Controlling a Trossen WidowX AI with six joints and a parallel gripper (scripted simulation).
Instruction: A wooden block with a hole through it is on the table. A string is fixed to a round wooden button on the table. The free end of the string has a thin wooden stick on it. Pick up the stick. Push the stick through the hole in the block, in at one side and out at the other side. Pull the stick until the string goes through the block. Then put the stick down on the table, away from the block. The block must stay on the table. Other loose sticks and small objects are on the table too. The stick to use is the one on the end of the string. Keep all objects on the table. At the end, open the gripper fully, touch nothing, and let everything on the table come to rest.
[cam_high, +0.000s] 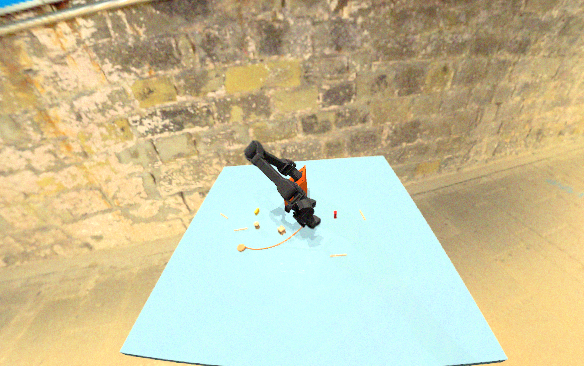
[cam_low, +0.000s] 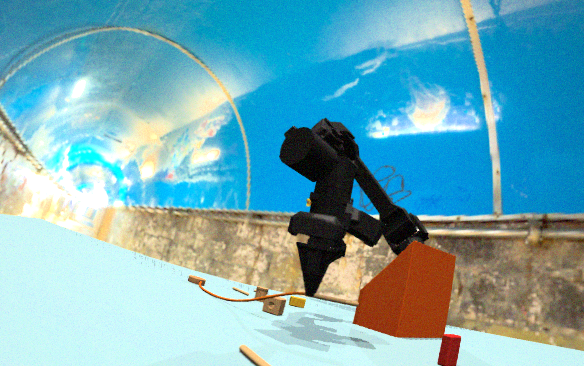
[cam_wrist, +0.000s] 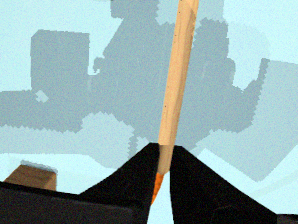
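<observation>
Now: the wooden block 110 mm to the right of my gripper tip and 40 mm below it. Round my gripper tip: red cylinder 160 mm to the left, 110 mm behind, 30 mm below; yellow piece 280 mm to the right, 150 mm behind, 40 mm below; thin wooden stick 10 mm to the left, 10 mm behind.
</observation>
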